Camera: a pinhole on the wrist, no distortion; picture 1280 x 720 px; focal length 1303.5 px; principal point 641.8 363.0 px. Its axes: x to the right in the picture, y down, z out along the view. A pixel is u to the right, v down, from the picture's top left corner.
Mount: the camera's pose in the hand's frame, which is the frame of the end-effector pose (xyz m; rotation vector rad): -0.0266 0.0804 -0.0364 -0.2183 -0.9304 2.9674
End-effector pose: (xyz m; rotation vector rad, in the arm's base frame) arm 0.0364 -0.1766 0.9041 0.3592 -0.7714 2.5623
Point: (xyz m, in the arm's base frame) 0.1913 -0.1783 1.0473
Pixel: outside the picture
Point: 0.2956 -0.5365 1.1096
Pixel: outside the picture
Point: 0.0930 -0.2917 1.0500
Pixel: 496.2 47.2
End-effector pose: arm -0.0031 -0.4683 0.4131 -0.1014 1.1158 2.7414
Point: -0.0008 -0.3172 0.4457
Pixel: 216.2 609.3
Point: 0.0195 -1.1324 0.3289
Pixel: behind the camera
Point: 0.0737 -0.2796 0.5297
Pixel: 623.2 261.0
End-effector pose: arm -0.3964 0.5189 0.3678 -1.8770 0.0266 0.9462
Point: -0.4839 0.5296 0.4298
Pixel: 1138.4 664.8
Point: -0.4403 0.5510 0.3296
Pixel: 42.4 198.9
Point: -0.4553 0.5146 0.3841
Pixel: 824.6 604.8
